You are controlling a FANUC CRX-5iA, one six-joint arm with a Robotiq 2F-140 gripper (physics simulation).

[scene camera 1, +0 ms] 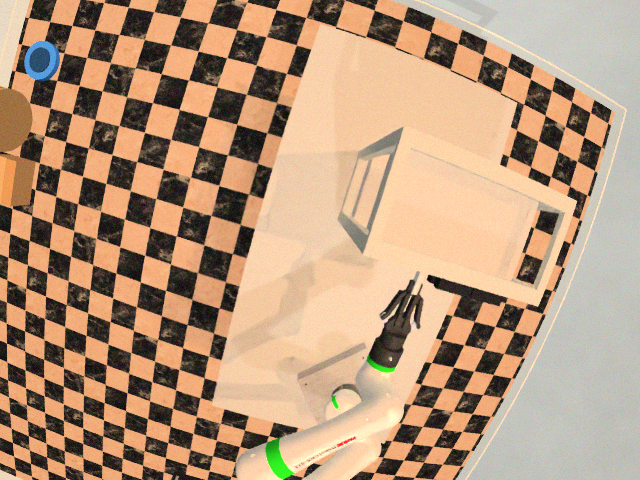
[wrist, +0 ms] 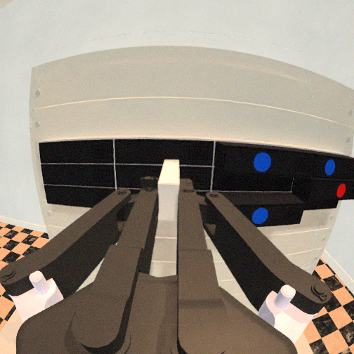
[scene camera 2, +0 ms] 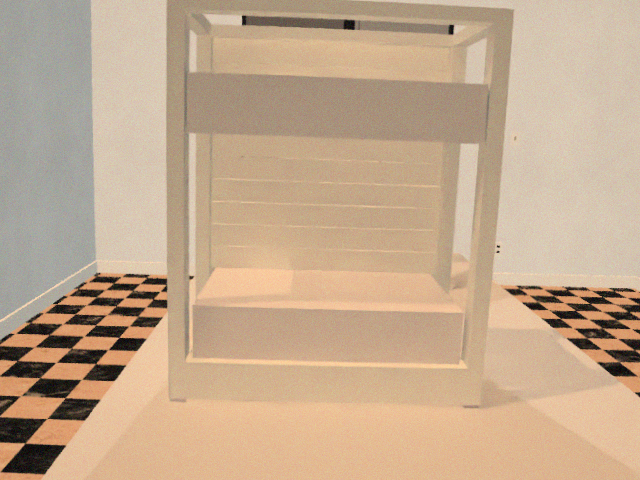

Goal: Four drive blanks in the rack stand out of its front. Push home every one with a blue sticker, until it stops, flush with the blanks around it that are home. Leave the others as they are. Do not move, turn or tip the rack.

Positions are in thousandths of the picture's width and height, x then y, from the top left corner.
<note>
I see my gripper (scene camera 1: 659,561) and a pale rack (scene camera 2: 513,586).
The pale rack also shows in scene camera 1 (scene camera 1: 677,432). My gripper also shows in the wrist view (wrist: 484,487).
</note>
